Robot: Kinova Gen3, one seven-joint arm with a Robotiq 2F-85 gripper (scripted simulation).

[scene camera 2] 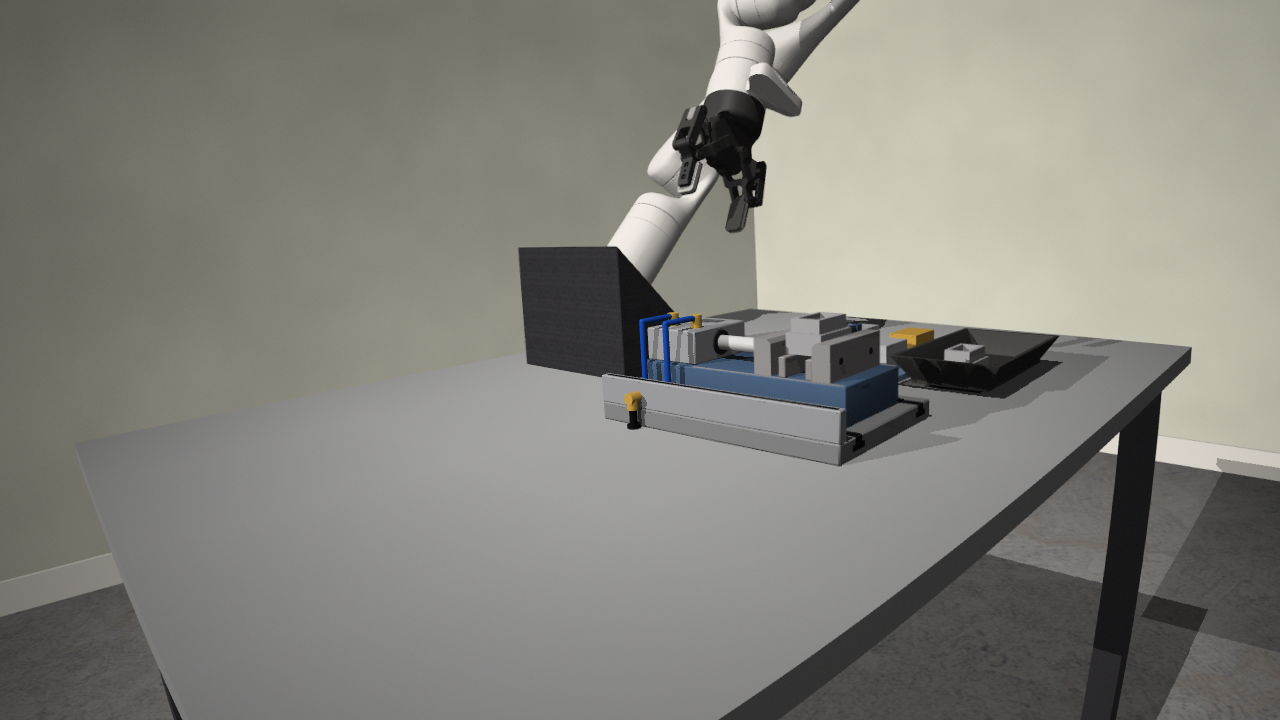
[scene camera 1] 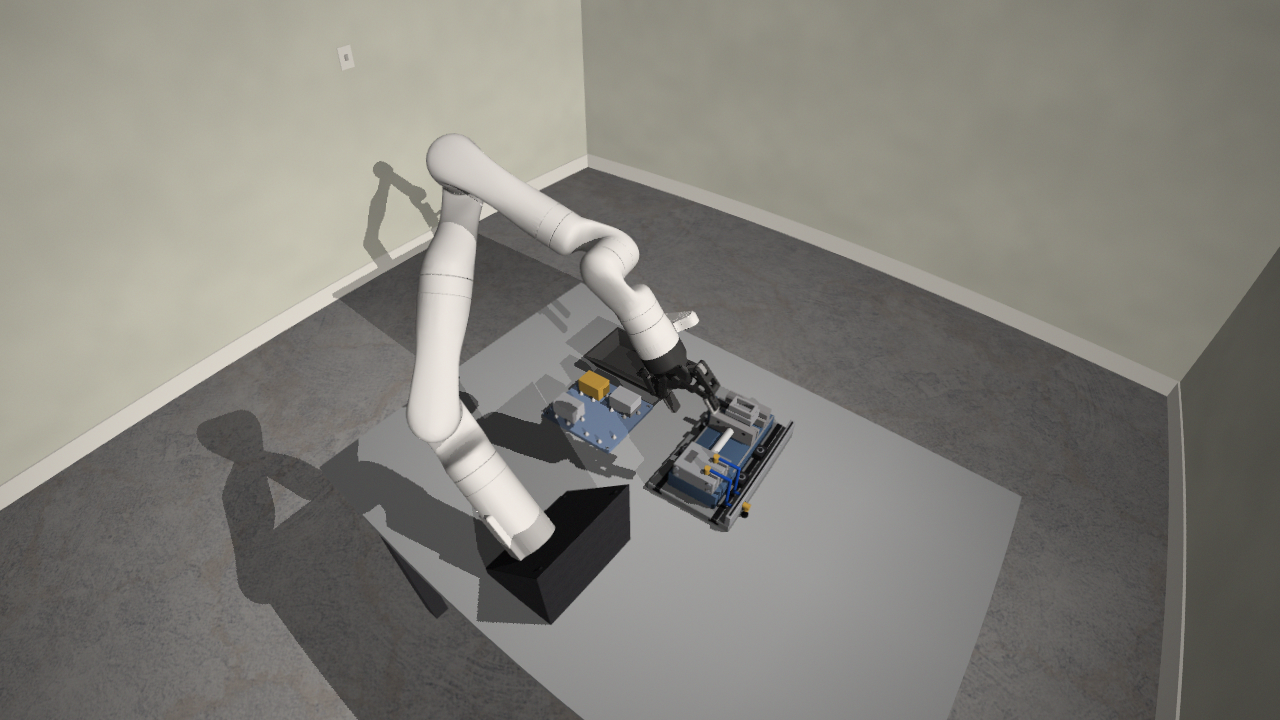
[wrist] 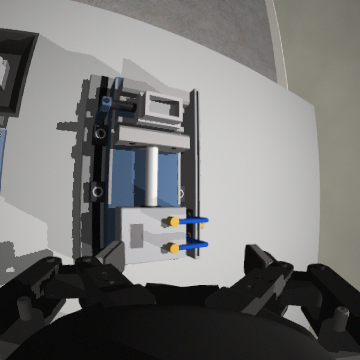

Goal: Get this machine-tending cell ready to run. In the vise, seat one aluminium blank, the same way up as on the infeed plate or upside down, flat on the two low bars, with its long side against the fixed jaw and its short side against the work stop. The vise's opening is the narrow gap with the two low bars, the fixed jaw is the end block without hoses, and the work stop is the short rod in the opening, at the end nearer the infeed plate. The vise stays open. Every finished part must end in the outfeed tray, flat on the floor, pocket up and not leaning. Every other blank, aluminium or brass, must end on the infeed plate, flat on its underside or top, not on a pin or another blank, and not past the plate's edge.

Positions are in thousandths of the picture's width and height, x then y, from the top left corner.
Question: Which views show my gripper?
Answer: Scene camera 2, scene camera 1 and the wrist view: all of them.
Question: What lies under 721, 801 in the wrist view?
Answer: My gripper.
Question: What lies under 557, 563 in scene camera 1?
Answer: My gripper.
